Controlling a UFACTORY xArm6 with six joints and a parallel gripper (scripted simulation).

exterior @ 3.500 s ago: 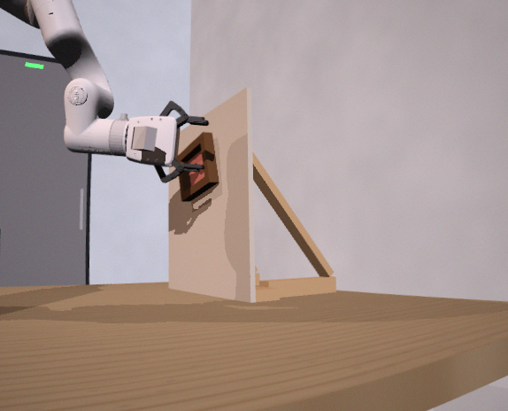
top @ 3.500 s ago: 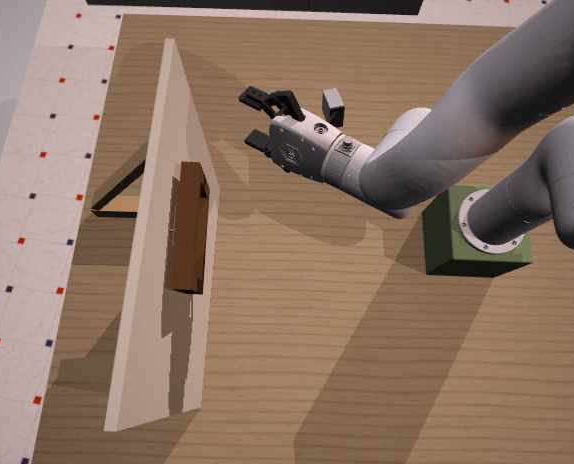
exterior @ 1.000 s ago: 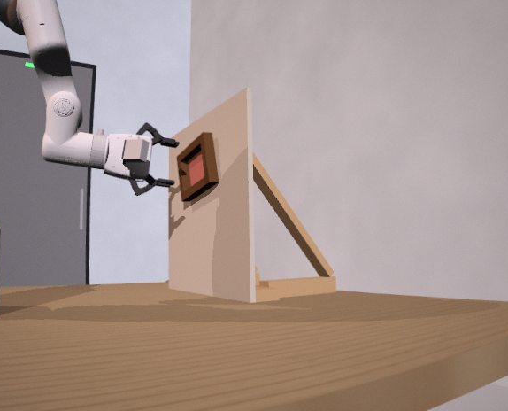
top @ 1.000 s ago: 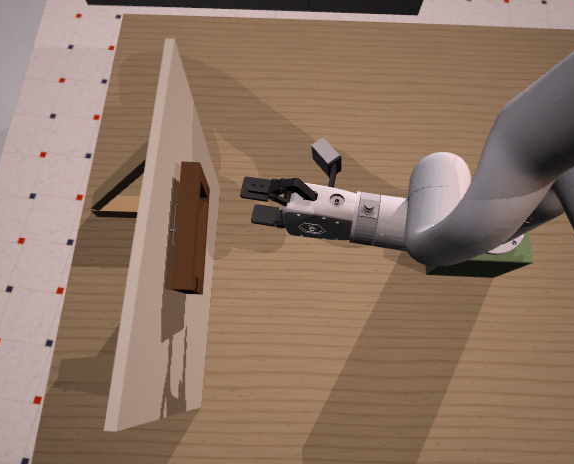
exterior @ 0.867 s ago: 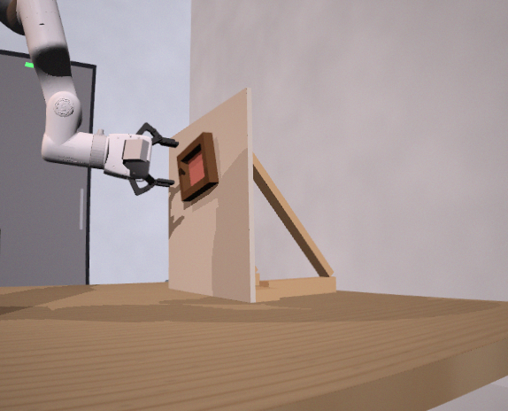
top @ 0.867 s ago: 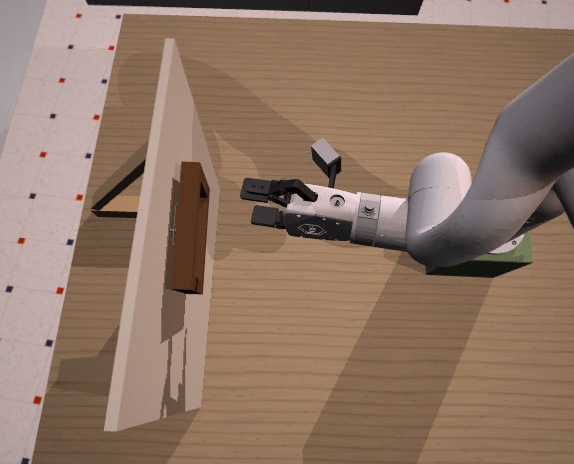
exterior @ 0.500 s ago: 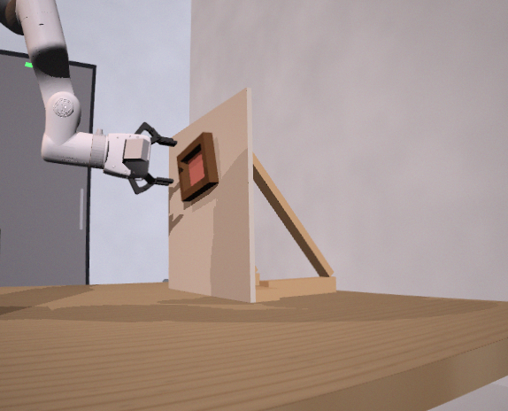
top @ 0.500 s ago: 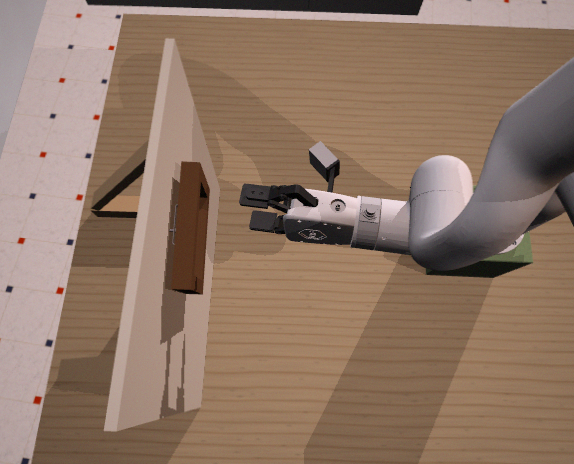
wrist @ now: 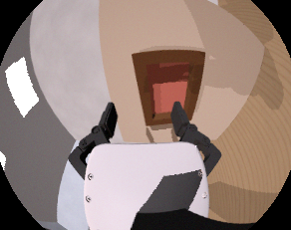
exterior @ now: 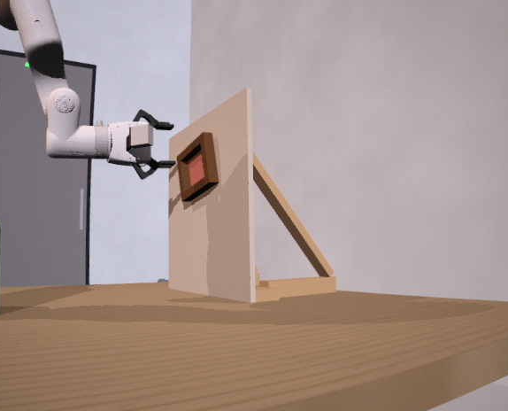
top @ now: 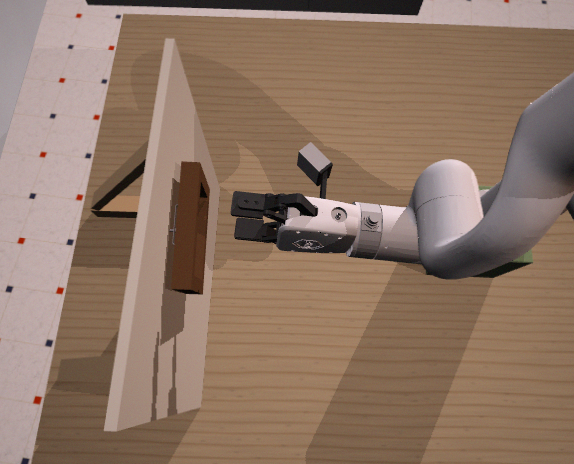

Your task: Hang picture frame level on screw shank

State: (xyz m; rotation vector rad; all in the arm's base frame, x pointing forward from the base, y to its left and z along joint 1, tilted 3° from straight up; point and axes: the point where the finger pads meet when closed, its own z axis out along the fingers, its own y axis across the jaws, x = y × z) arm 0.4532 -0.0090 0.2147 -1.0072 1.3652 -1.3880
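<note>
My gripper is now 80 mm short of the brown picture frame, 10 mm to the left of it and 50 mm above it. From my hand the other things lie so: upright board: 100 mm ahead, 140 mm below.
</note>
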